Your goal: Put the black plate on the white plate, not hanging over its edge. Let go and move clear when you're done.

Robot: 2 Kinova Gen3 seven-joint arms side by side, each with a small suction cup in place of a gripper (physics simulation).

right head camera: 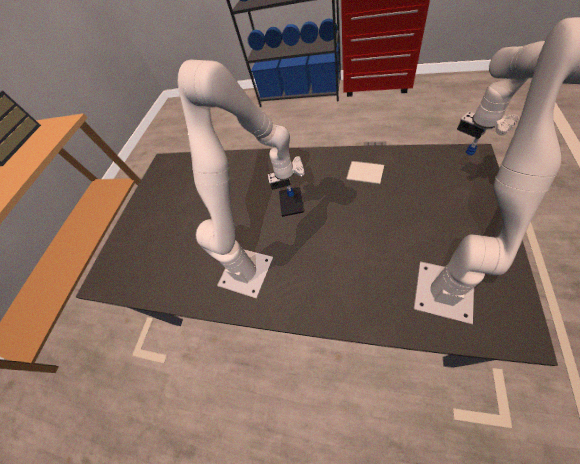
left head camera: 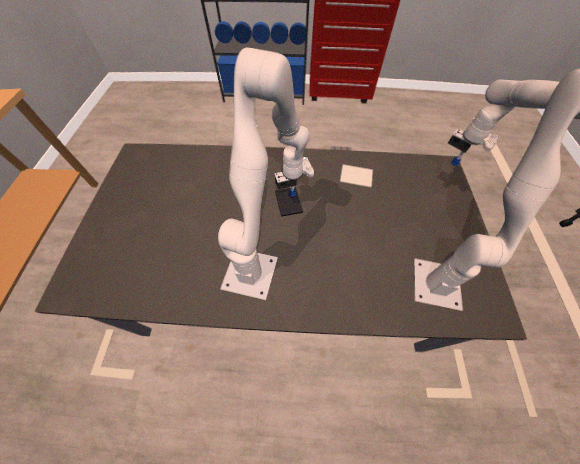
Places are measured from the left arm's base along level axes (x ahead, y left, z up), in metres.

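Where they show: left hand, its tool point: (right head camera: 290, 194) (left head camera: 292, 194); right hand, its tool point: (right head camera: 470, 152) (left head camera: 454, 163); left arm's base, origin of its link: (right head camera: 245, 271) (left head camera: 249, 272); right arm's base, origin of its link: (right head camera: 444, 290) (left head camera: 437, 283).
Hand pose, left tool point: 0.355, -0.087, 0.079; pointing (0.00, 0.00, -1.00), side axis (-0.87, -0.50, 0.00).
Things, the pixels of their centre, and the offset from my left tool point, as dx, dy, dz. Level surfaces: height alone.
- black plate, middle of its body: (left head camera: 288, 201) (right head camera: 290, 201) +0.013, +0.019, -0.073
- white plate, middle of its body: (right head camera: 365, 172) (left head camera: 356, 175) +0.247, -0.270, -0.076
- dark table, height of its surface: dz -0.079
The black plate (left head camera: 290, 206) (right head camera: 292, 206) lies flat on the dark table, left of the white plate (left head camera: 356, 176) (right head camera: 365, 172), which lies apart from it near the table's back edge. My left gripper (left head camera: 292, 193) (right head camera: 290, 192), a blue suction cup, appears a little above the back part of the black plate, with a gap below it. It is open and holds nothing, and its camera block hides a bit of the view behind the plate. My right gripper (left head camera: 456, 161) (right head camera: 471, 150) is open and empty, raised near the table's back right corner.
The dark table (left head camera: 350, 300) (right head camera: 350, 310) bears both arm bases. A red drawer cabinet (left head camera: 350, 57) (right head camera: 382, 47) and a rack with blue discs and bins stand behind it. An orange bench (left head camera: 30, 215) (right head camera: 65, 270) is at the left. The left arm's shadow falls between the plates.
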